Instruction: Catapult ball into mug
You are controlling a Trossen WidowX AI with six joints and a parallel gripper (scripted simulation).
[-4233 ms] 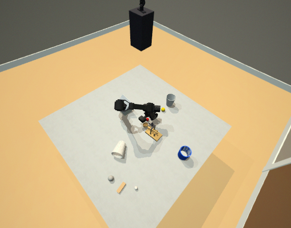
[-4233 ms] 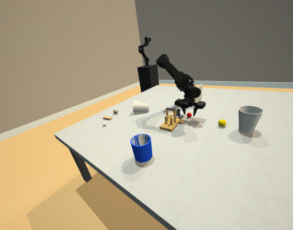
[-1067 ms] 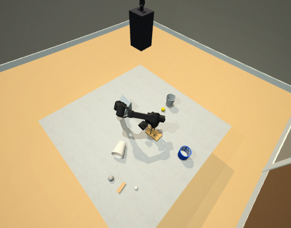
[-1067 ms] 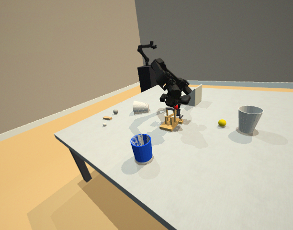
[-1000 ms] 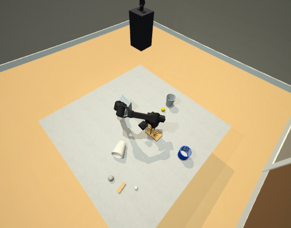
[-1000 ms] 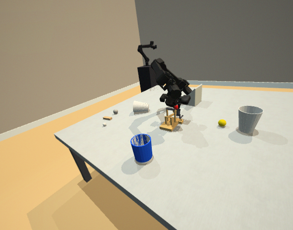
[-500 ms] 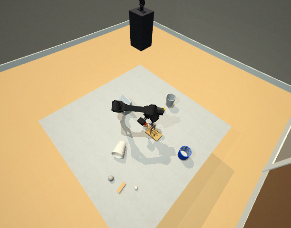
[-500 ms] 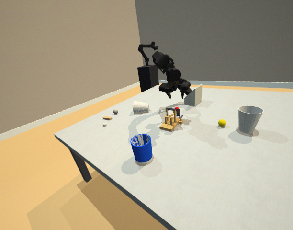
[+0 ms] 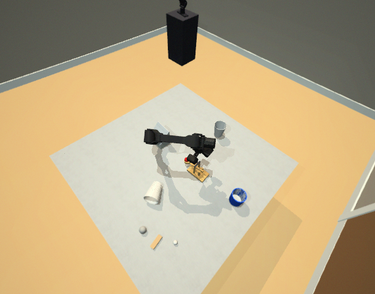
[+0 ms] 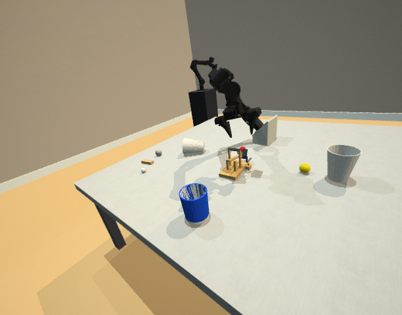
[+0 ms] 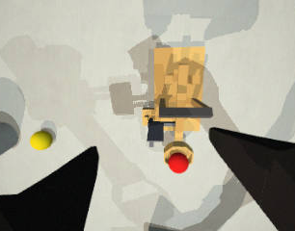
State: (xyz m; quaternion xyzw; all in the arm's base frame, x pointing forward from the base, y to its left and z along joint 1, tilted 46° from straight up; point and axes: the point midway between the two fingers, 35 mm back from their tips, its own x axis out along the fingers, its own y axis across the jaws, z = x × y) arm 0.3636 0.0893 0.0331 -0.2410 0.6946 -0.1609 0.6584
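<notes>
The red ball lies 80 mm behind my gripper tip, 30 mm to the right of it and 100 mm below it. Round my gripper tip: yellow ball: 80 mm behind, 240 mm to the left, 150 mm below; wooden catapult: 10 mm behind, 10 mm to the right, 110 mm below; blue mug: 330 mm ahead, 10 mm to the right, 140 mm below.
</notes>
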